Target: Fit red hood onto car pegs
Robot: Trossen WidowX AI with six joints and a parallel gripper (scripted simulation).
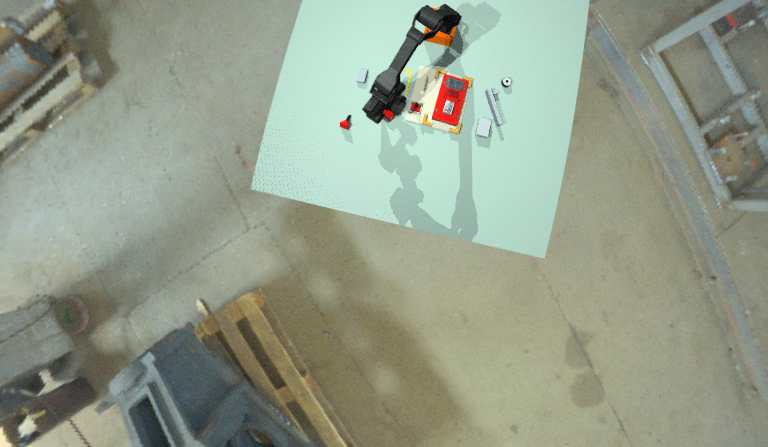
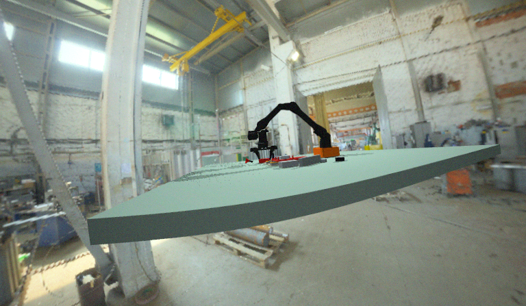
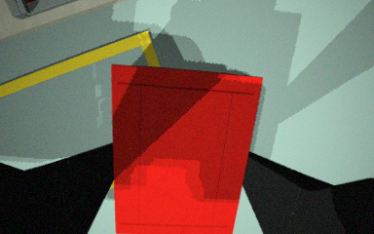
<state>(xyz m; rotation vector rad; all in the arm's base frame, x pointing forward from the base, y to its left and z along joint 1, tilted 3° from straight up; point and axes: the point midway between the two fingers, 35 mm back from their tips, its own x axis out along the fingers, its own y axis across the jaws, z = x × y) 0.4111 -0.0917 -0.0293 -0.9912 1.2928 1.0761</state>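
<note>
Now: the cream jig 200 mm to the left of my gripper tip and 120 mm behind it. Also, from my gripper tip: wheel: 430 mm to the left, 310 mm behind; red hood: 10 mm above.
</note>
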